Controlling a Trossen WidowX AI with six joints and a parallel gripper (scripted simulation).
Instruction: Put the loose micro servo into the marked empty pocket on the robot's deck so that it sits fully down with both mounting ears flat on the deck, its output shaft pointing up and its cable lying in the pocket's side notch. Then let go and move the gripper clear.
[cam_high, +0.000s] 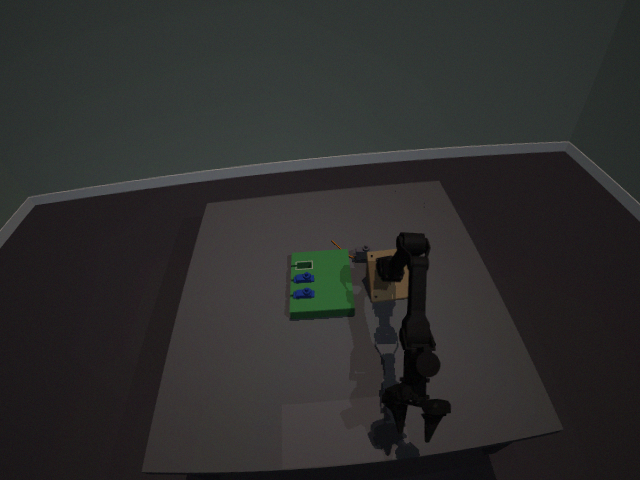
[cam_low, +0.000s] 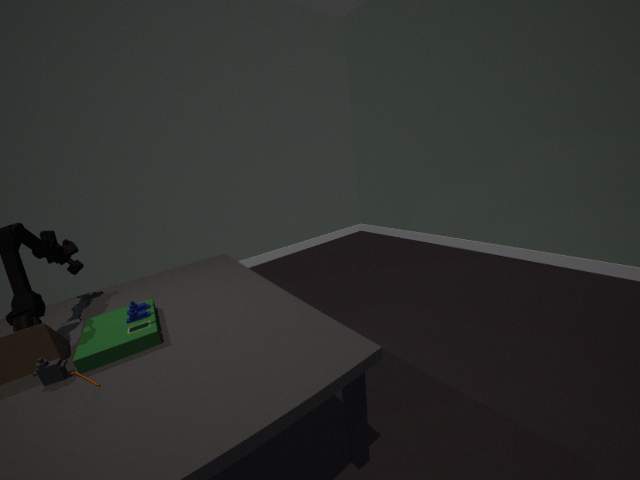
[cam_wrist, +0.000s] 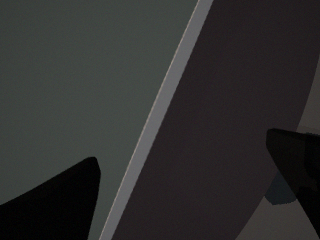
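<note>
Now: gripper tip 650 mm to the left of the green deck, 170 mm above it and 110 mm short of it.
</note>
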